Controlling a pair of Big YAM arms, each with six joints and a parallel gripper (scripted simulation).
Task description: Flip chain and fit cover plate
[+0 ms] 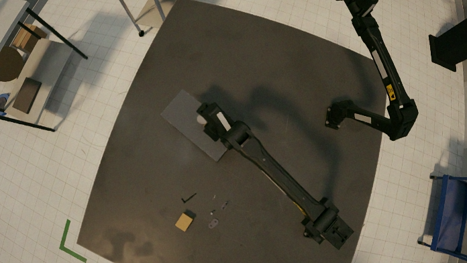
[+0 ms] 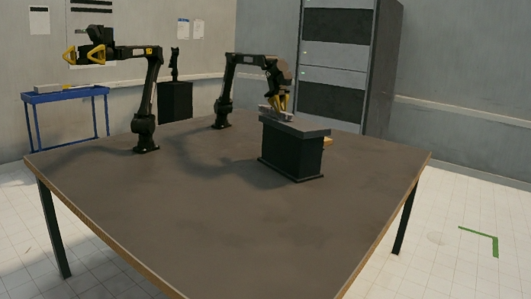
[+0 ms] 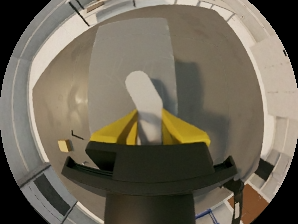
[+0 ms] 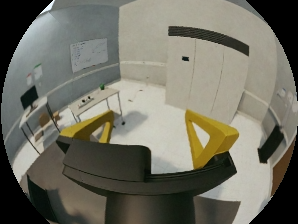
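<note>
Now: the dark block 50 mm ahead of my left hand, 10 mm to the left of it and 150 mm below it.
</note>
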